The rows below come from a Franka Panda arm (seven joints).
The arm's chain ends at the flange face. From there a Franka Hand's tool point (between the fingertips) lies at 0.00 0.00 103.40 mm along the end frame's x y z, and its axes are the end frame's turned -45 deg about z.
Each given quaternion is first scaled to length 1.
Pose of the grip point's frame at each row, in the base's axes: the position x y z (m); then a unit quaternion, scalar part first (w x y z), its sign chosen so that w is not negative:
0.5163 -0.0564 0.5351 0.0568 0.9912 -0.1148 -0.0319
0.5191 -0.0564 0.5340 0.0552 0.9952 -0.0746 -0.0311
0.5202 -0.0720 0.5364 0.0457 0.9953 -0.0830 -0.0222
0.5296 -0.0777 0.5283 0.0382 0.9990 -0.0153 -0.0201
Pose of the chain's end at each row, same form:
0.5242 -0.0455 0.6376 0.0647 0.8719 -0.4854 -0.0077
0.5264 -0.0455 0.6366 0.0629 0.8909 -0.4498 -0.0076
0.5256 -0.0630 0.6393 0.0507 0.8877 -0.4575 -0.0030
0.5339 -0.0699 0.6313 0.0430 0.9171 -0.3964 -0.0040

